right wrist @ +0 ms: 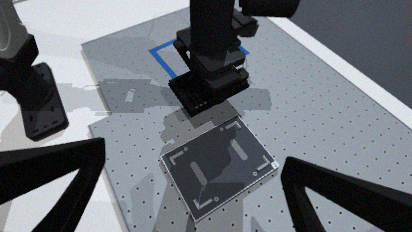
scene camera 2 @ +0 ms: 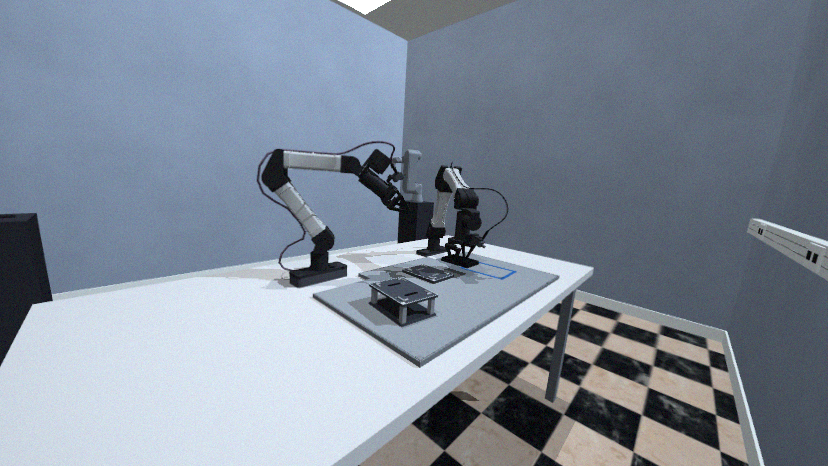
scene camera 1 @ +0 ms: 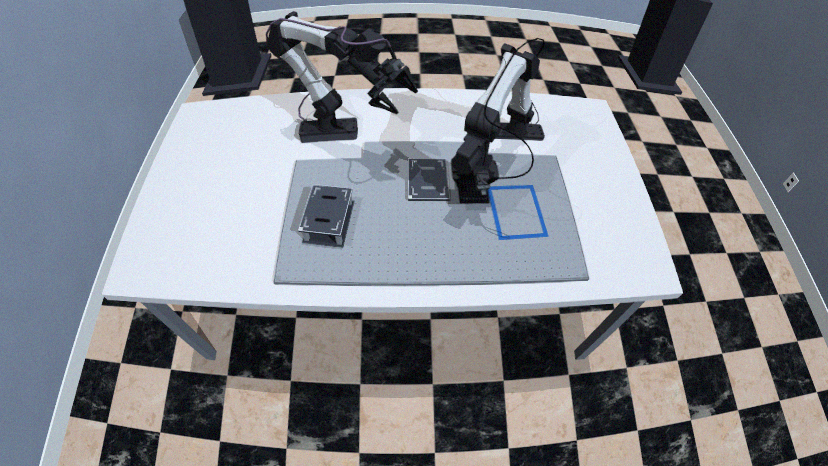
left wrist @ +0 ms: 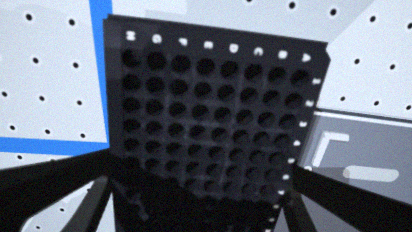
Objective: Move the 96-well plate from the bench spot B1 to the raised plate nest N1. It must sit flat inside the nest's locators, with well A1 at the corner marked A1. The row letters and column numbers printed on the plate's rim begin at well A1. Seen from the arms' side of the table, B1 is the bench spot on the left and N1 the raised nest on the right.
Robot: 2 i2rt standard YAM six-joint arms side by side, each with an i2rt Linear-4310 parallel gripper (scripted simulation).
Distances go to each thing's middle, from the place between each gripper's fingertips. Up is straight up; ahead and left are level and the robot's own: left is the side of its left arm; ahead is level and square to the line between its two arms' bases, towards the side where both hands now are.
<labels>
Right now the 96-well plate (left wrist: 193,91) is 14 cm ahead of my right hand (scene camera 1: 407,102), 19 cm to the left of it and 21 cm below it.
I see my left gripper right at the 96-well plate.
</labels>
